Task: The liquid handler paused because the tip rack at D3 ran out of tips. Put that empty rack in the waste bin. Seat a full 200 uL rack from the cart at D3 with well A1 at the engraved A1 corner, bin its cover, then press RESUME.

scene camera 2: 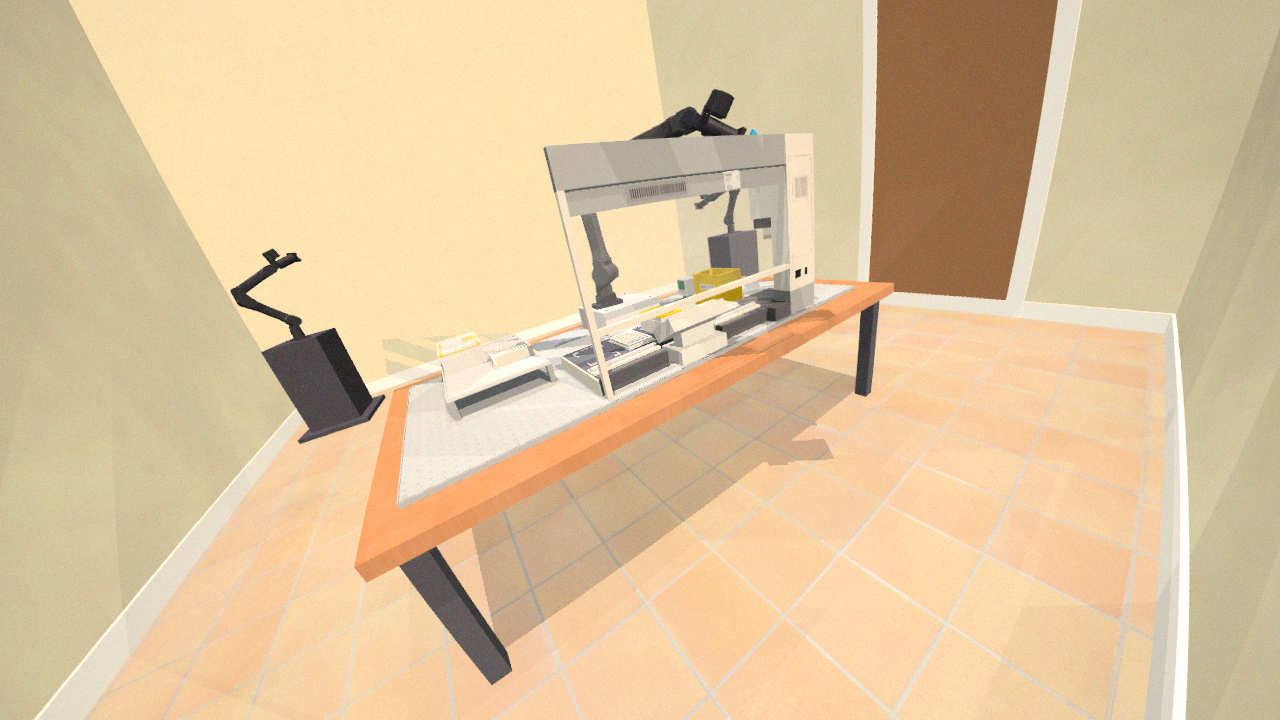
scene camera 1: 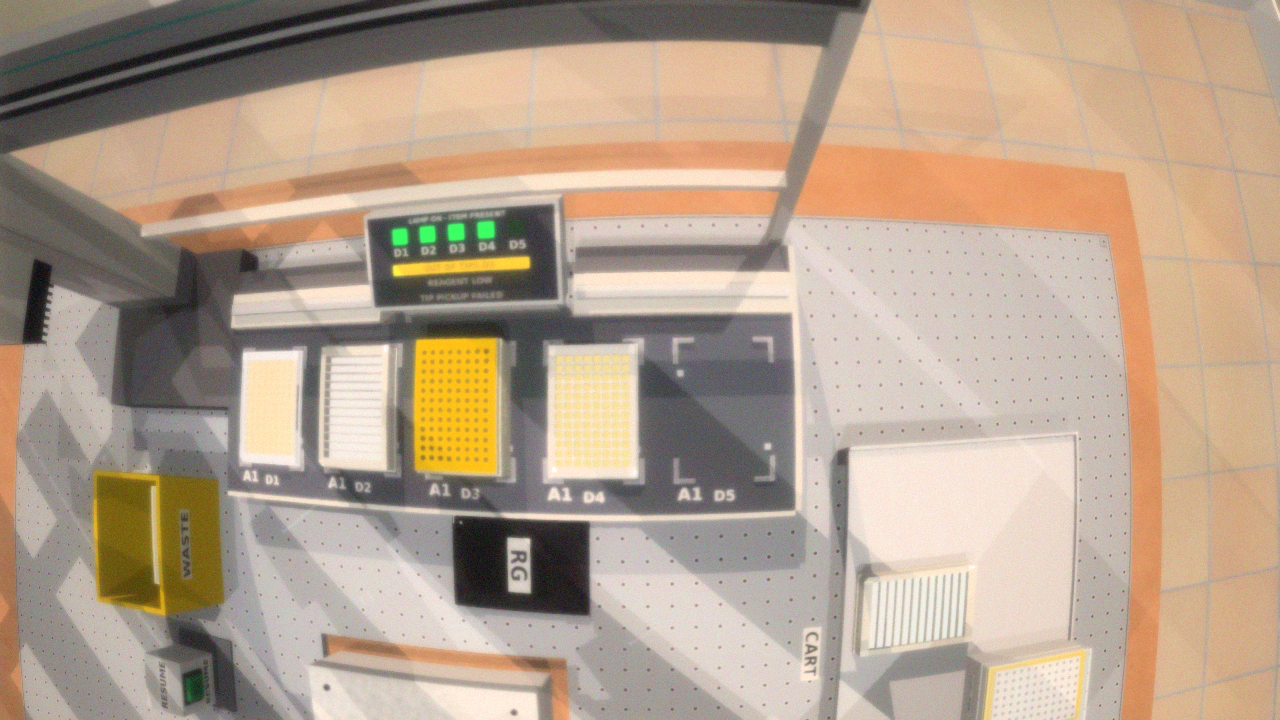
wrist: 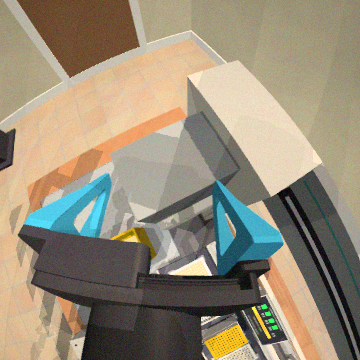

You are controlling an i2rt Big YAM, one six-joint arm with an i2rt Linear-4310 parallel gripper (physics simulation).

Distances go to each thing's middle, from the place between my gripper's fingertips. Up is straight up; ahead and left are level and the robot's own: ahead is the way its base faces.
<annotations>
I see my gripper 22 cm past the yellow WASTE bin [scene camera 1: 187, 509], 7 cm to the left of it and 46 cm above it. Also, from my hand: enclosure frame post [scene camera 1: 847, 28]: 24 cm ahead, 74 cm to the right, 29 cm below; then black RG block [scene camera 1: 531, 565]: 14 cm behind, 52 cm to the right, 52 cm below; then cart tray [scene camera 1: 1008, 506]: 18 cm behind, 101 cm to the right, 47 cm below.
</annotations>
